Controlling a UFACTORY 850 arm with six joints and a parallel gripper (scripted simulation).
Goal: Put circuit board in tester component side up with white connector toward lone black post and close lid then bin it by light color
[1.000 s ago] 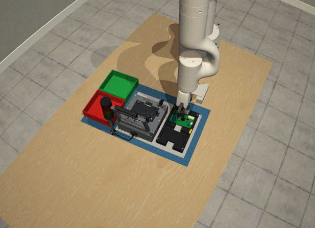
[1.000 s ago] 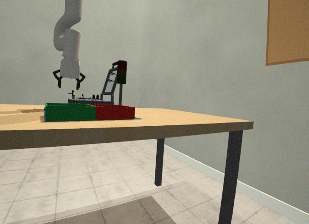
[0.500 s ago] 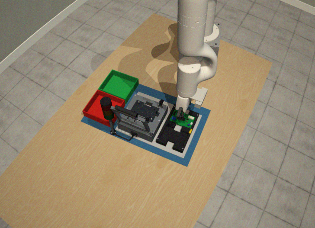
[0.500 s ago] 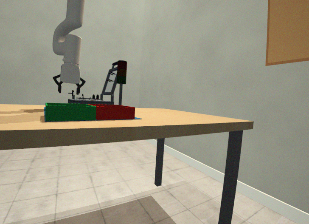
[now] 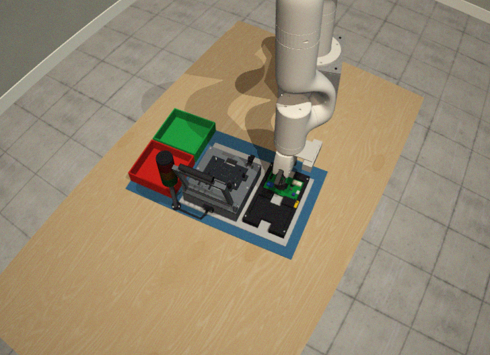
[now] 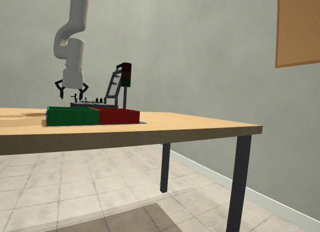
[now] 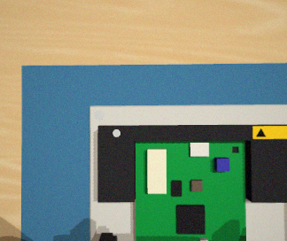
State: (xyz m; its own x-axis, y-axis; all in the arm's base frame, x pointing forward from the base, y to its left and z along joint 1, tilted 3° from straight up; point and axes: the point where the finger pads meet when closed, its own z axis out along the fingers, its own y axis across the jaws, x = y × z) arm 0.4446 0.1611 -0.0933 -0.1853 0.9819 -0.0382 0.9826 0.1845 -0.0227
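Now: the green circuit board 6 cm below my hand. Round my hand: clear lid 21 cm ahead, 13 cm to the right, 10 cm above; then latch hook 2 cm ahead, 11 cm to the right, 1 cm above; then green bin 2 cm ahead, 37 cm to the right, 7 cm below.
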